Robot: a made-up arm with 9 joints. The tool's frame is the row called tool.
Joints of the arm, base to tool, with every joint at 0 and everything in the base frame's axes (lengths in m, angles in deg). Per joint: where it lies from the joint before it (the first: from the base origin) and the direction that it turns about. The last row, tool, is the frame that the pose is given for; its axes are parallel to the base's.
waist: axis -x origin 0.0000 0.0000 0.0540
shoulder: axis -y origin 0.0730 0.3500 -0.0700
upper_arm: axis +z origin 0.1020 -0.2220 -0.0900
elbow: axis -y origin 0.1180 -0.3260 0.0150
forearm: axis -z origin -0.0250 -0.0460 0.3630
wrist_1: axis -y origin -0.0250 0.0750 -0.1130
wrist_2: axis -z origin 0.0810 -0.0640 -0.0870
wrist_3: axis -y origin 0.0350 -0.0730 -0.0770
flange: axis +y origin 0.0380 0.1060 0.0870
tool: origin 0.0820 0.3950 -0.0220
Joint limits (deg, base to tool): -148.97..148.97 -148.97..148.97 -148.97..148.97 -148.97..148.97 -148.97..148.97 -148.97..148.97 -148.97..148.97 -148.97..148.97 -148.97..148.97
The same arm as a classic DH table. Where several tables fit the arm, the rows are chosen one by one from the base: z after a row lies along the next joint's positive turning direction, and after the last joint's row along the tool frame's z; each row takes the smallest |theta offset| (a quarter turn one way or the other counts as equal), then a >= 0, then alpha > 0; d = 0 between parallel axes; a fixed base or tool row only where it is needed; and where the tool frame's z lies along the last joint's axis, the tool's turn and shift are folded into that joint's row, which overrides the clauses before.
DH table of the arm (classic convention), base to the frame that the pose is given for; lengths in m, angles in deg. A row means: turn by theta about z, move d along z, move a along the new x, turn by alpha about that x. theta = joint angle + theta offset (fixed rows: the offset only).
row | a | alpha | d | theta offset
base (fixed) | 0 | 90 | 0.054 | -90
waist | 0.07 | -90 | -0.073 | -90
shoulder | 0.102 | -90 | -0.128 | 90
upper_arm | 0.118 | 90 | -0.075 | 0
elbow | -0.025 | 90 | 0.372 | 0
forearm | -0.025 | -90 | -0.25 | 0
wrist_1 | 0.081 | 90 | -0.011 | 0
wrist_2 | 0.035 | -90 | 0.164 | 0
wrist_3 | 0.0949 | 180 | 0 | 66.41
flange | 0.082 | 90 | 0.428 | 66.41
tool (fixed) | 0 | 0 | -0.022 | 0
Joint limits (deg, base to tool): -148.97..148.97 -148.97..148.97 -148.97..148.97 -148.97..148.97 -148.97..148.97 -148.97..148.97 -148.97..148.97 -148.97..148.97 -148.97..148.97

